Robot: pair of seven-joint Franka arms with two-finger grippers.
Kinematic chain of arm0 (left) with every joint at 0, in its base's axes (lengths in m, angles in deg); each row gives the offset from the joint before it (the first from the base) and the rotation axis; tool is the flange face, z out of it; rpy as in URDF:
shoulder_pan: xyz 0 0 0.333 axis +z
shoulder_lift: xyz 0 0 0 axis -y
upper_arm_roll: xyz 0 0 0.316 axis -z
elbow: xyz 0.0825 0 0 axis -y
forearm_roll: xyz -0.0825 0 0.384 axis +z
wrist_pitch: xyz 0 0 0 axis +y
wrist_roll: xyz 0.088 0 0 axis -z
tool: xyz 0 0 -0.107 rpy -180 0 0
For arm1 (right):
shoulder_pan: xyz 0 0 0.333 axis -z
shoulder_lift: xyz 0 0 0 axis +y
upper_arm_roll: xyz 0 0 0.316 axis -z
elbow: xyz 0.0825 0 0 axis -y
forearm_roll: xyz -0.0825 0 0.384 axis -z
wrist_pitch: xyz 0 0 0 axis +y
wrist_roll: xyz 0.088 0 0 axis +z
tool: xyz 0 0 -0.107 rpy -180 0 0
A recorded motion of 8 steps. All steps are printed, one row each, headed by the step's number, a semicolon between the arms.
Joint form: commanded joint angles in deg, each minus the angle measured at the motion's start. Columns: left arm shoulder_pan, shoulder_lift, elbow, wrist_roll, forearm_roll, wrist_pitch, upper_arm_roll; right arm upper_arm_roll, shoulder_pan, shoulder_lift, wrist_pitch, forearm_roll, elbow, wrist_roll.
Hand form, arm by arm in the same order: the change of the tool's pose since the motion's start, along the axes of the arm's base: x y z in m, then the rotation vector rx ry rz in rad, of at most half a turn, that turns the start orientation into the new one. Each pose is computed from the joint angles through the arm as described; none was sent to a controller.
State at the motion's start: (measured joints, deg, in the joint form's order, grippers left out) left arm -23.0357 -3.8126 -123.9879 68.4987 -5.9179 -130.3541 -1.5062; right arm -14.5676 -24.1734 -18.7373 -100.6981 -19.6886 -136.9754 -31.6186
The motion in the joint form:
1: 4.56 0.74 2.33 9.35 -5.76 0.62 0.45; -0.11 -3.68 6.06 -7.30 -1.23 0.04 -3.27
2: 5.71 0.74 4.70 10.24 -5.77 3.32 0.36; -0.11 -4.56 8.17 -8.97 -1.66 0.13 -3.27
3: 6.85 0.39 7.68 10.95 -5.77 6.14 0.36; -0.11 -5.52 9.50 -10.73 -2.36 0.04 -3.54
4: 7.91 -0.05 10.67 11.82 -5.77 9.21 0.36; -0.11 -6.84 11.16 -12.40 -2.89 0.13 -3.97
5: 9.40 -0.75 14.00 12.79 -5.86 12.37 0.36; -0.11 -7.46 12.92 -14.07 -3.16 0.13 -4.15
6: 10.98 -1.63 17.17 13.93 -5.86 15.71 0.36; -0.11 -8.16 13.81 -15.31 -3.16 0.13 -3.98
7: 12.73 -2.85 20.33 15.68 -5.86 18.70 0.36; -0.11 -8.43 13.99 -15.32 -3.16 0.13 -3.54
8: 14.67 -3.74 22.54 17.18 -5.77 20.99 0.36; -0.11 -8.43 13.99 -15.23 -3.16 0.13 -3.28
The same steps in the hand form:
1: 0.0212 0.0318 0.0249 -0.0875 -0.0346 -0.0319; 0.0013 0.0315 -0.0355 0.0070 -0.0006 -0.0272
2: 0.0297 0.0406 0.0396 -0.0907 -0.0312 -0.0332; 0.0013 0.0392 -0.0486 0.0093 0.0103 -0.0233
3: 0.0397 0.0481 0.0558 -0.0944 -0.0299 -0.0339; -0.0006 0.0466 -0.0573 0.0173 0.0128 -0.0261
4: 0.0483 0.0553 0.0711 -0.0969 -0.0235 -0.0395; -0.0042 0.0563 -0.0673 0.0203 0.0179 -0.0233
5: 0.0587 0.0668 0.0866 -0.1005 -0.0174 -0.0392; -0.0042 0.0615 -0.0790 0.0200 0.0227 -0.0262
6: 0.0678 0.0799 0.0988 -0.1013 -0.0034 -0.0414; -0.0058 0.0663 -0.0847 0.0237 0.0180 -0.0170
7: 0.0777 0.0952 0.1079 -0.1017 0.0088 -0.0502; -0.0075 0.0677 -0.0861 0.0250 0.0202 -0.0053
8: 0.0850 0.1137 0.1136 -0.1008 0.0200 -0.0496; -0.0076 0.0676 -0.0861 0.0260 0.0213 -0.0008

